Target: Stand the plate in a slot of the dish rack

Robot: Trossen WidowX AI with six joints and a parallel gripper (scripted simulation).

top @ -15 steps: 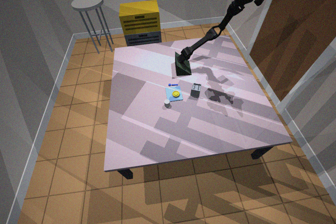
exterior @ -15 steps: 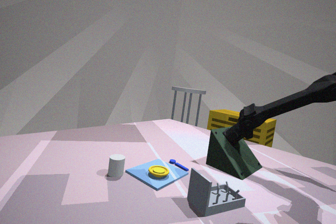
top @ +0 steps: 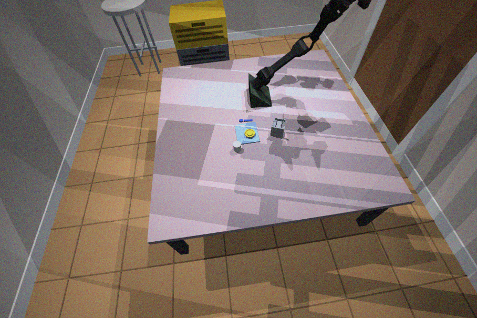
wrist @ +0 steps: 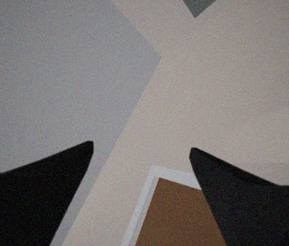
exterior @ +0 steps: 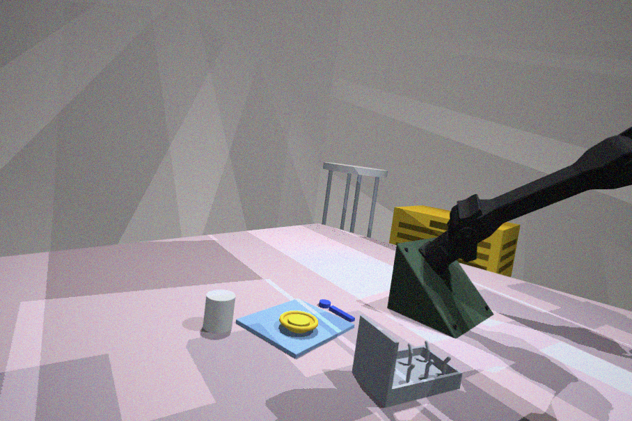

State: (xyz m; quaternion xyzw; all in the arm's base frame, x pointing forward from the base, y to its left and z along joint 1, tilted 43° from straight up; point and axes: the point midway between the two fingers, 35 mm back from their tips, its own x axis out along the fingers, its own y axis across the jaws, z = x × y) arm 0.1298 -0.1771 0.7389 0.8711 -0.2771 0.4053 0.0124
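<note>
The yellow plate is 5 cm ahead of my gripper tip, 48 cm to the right of it and 75 cm below it. The rest, counted from my gripper tip: grey dish rack 5 cm ahead, 30 cm to the right, 74 cm below; light blue board 4 cm ahead, 49 cm to the right, 76 cm below; blue spoon 6 cm behind, 49 cm to the right, 76 cm below.
</note>
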